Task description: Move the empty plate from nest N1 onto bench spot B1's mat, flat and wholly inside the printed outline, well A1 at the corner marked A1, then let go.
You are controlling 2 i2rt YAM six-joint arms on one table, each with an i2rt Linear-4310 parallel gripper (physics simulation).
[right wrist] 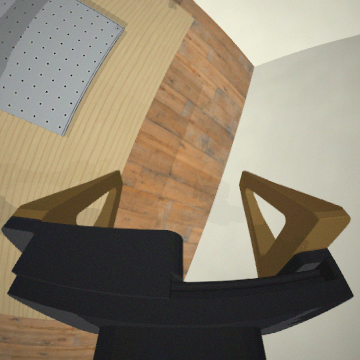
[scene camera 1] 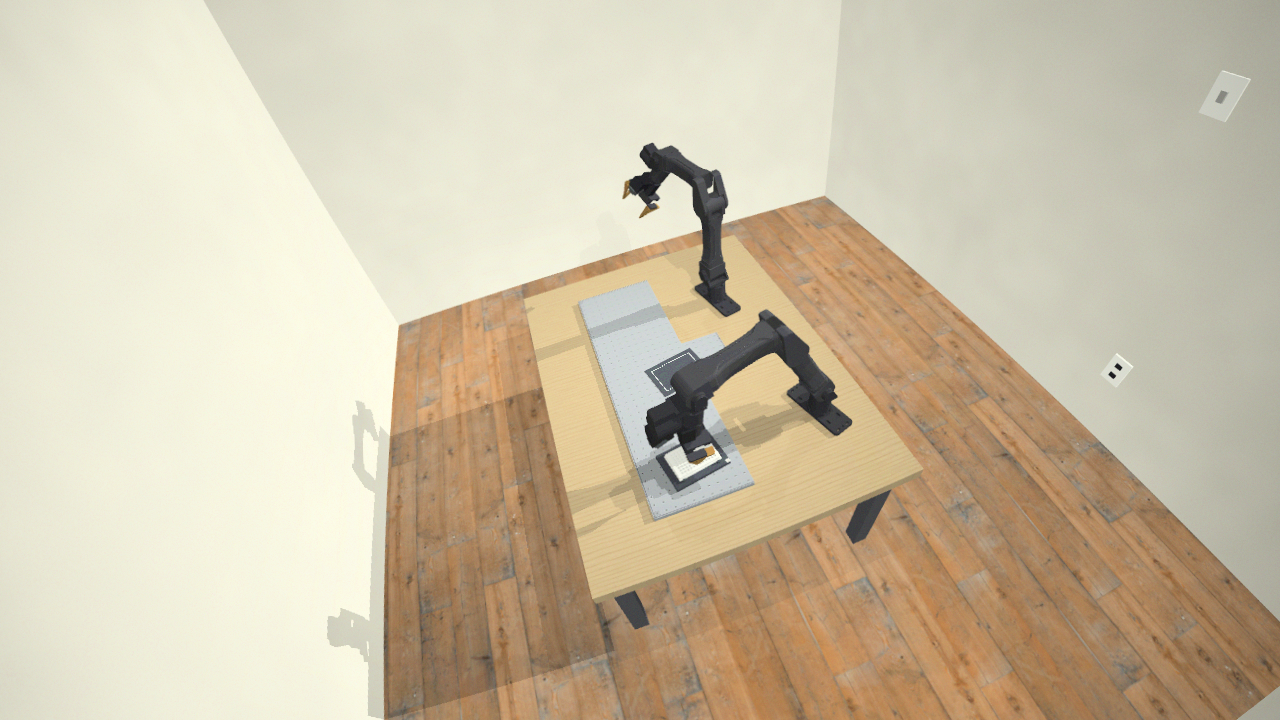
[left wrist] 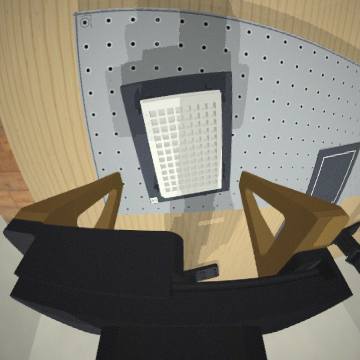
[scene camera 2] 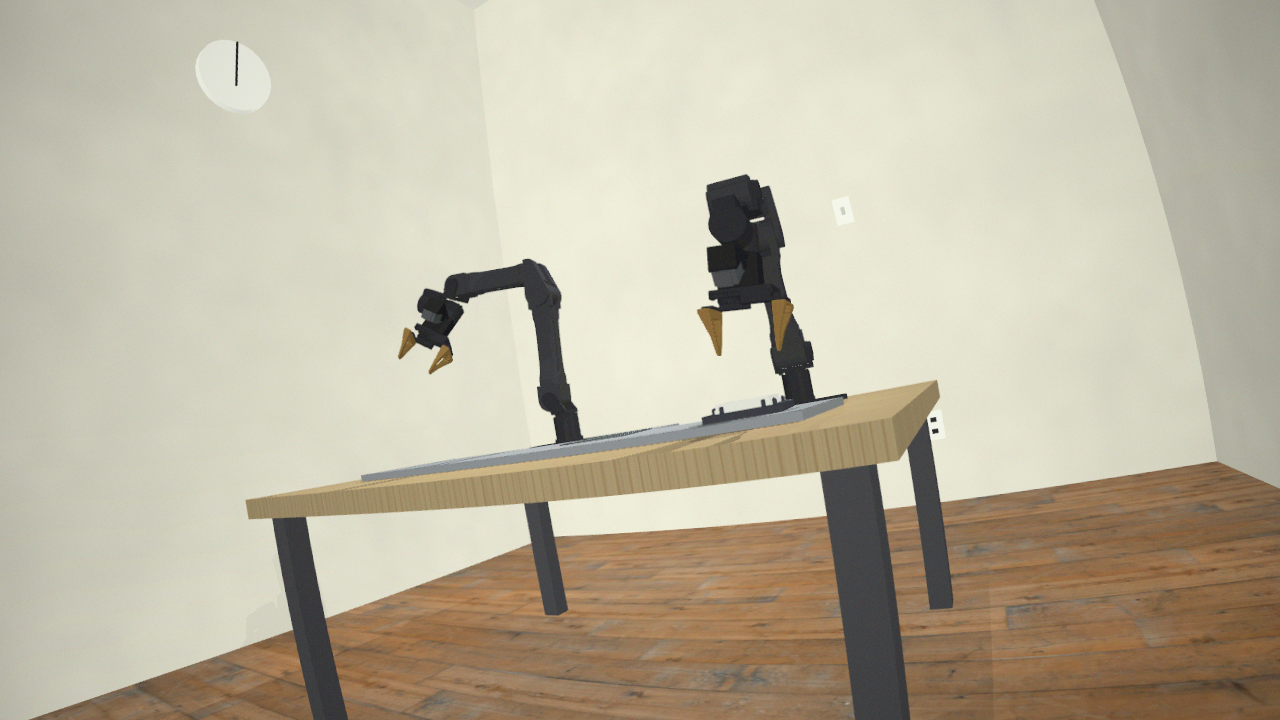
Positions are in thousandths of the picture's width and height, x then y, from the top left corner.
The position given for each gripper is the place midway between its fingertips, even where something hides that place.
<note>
The left gripper (scene camera 2: 585, 491) is open, holding nothing. Also in view: a white well plate (scene camera 1: 529, 640). The right gripper (scene camera 2: 323, 508) is open and holds nothing.
The white well plate is seen too in the left wrist view (left wrist: 512, 362). The left gripper also shows in scene camera 1 (scene camera 1: 539, 622) and in the left wrist view (left wrist: 501, 493). The right gripper shows as well in the right wrist view (right wrist: 501, 490). The right wrist view does not show the white well plate: it is out of frame.
</note>
